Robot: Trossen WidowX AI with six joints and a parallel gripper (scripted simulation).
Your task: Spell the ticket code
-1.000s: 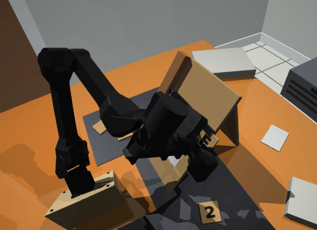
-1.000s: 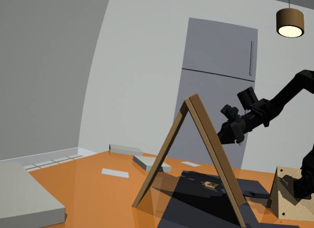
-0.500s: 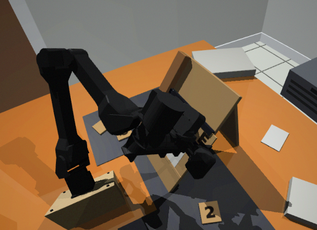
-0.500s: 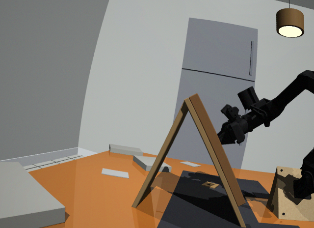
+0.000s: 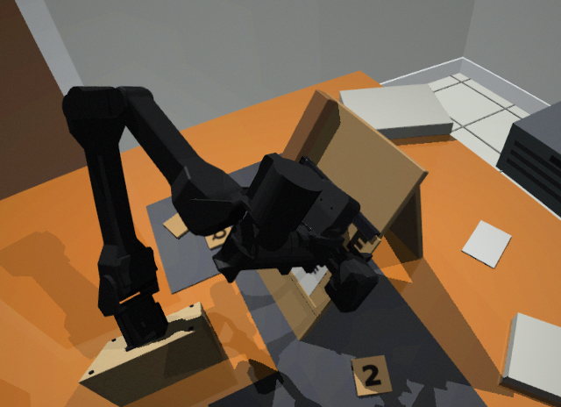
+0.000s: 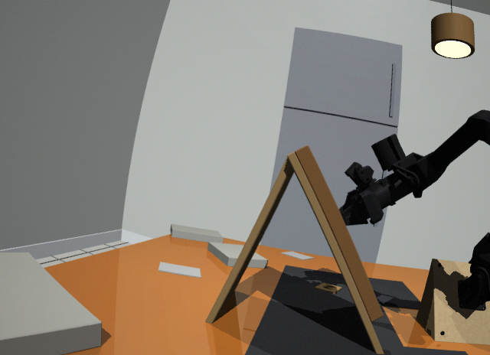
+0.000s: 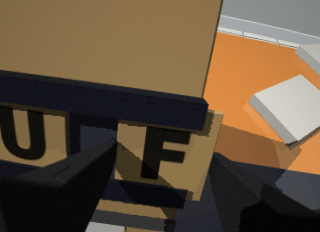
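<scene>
Right now the white ticket is 8 cm below my gripper tip, 6 cm to the left of it and 6 cm behind it. Also, from my gripper tip: f tile: right at my gripper tip; letter tile: 34 cm to the left, 24 cm behind, 18 cm below; grey mat: 18 cm below, 14 cm behind, 6 cm to the left.
</scene>
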